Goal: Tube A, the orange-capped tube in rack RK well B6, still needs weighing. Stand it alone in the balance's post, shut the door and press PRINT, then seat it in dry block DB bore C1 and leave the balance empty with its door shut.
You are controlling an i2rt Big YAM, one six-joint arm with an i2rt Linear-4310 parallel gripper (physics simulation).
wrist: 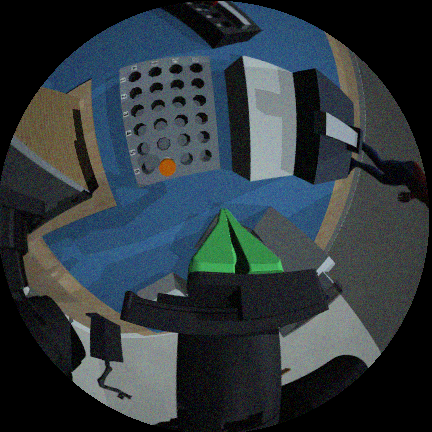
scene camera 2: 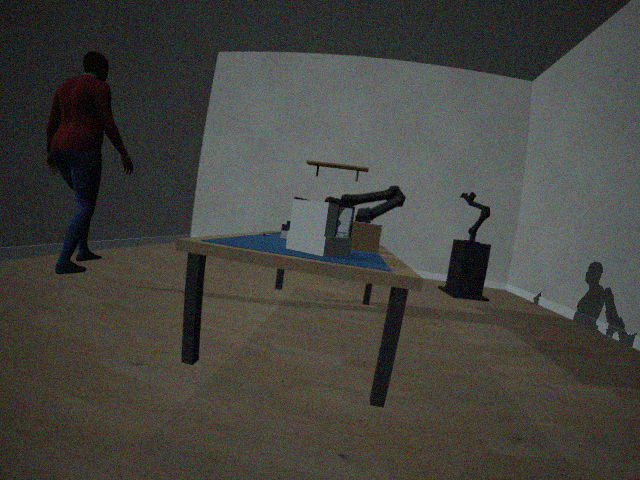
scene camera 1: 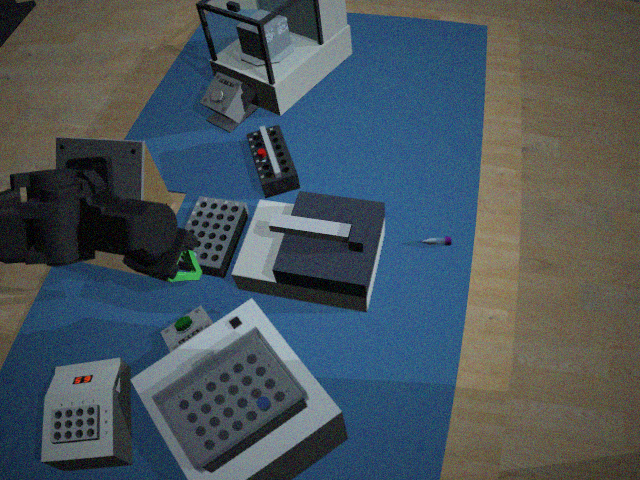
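Seen in the pictures: gripper, fingertip midpoint: [wrist: 222, 213] [scene camera 1: 199, 275]; arm's base, origin of the base link: [scene camera 2: 364, 234] [scene camera 1: 93, 193].
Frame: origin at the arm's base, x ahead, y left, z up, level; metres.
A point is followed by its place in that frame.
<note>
Tube A's orange cap [wrist: 167, 167] @(x 0.187, y -0.067, z -0.034 m) shows in the wrist view in the second column of the end row of grey rack RK [scene camera 1: 233, 245] @(x 0.243, y -0.036, z -0.075 m) [wrist: 212, 127] @(x 0.238, y -0.045, z -0.058 m). In scene camera 1 the arm hides that cap. My gripper [scene camera 1: 197, 267] @(x 0.222, y -0.122, z -0.028 m) [wrist: 222, 213] @(x 0.222, y -0.122, z -0.028 m) is shut on nothing; its green fingers are closed together above the mat, past the orange-cap end of the rack and apart from the cap. The balance [scene camera 1: 320, 67] @(x 0.323, y 0.389, z -0.056 m) [scene camera 2: 306, 227] @(x 0.300, y 0.527, z 0.010 m) stands at the far end; I cannot tell its door state. A light device with an orange display [scene camera 1: 82, 379] @(x 0.080, y -0.302, z -0.040 m) and several bores looks like the dry block.
A white-and-dark box [scene camera 1: 330, 263] @(x 0.411, y -0.096, z -0.009 m) [wrist: 272, 145] @(x 0.297, y -0.071, z -0.043 m) stands beside the rack. A dark rack [scene camera 1: 281, 186] @(x 0.299, y 0.084, z -0.070 m) [wrist: 220, 39] @(x 0.273, y 0.072, z -0.066 m) holds a red-capped tube [scene camera 1: 262, 152] @(x 0.265, y 0.125, z -0.032 m). A purple-capped tube [scene camera 1: 436, 240] @(x 0.558, y 0.000, z -0.078 m) lies on the mat. A large well device [scene camera 1: 330, 415] @(x 0.446, y -0.320, z 0.046 m) and a green-button box [scene camera 1: 183, 323] @(x 0.224, y -0.204, z -0.015 m) stand nearer.
</note>
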